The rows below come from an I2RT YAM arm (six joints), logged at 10 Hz.
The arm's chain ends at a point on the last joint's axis. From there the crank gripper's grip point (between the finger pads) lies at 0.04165 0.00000 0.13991 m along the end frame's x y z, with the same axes.
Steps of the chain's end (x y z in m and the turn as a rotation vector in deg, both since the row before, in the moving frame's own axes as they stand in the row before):
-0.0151, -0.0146, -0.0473, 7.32, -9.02, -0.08
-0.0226, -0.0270, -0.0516, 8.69, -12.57, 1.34
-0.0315, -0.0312, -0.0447, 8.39, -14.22, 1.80
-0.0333, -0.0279, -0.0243, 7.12, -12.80, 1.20
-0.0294, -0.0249, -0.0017, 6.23, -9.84, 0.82
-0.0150, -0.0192, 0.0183, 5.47, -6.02, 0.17
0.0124, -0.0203, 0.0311, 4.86, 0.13, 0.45
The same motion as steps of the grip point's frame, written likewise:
-0.0375, -0.0328, -0.0437, 7.32, -9.02, -0.08
-0.0537, -0.0481, -0.0474, 8.69, -12.57, 1.34
-0.0667, -0.0514, -0.0402, 8.39, -14.22, 1.80
-0.0651, -0.0451, -0.0196, 7.12, -12.80, 1.20
-0.0538, -0.0400, 0.0026, 6.23, -9.84, 0.82
-0.0299, -0.0326, 0.0213, 5.47, -6.02, 0.17
0.0128, -0.0318, 0.0305, 4.86, 0.13, 0.45

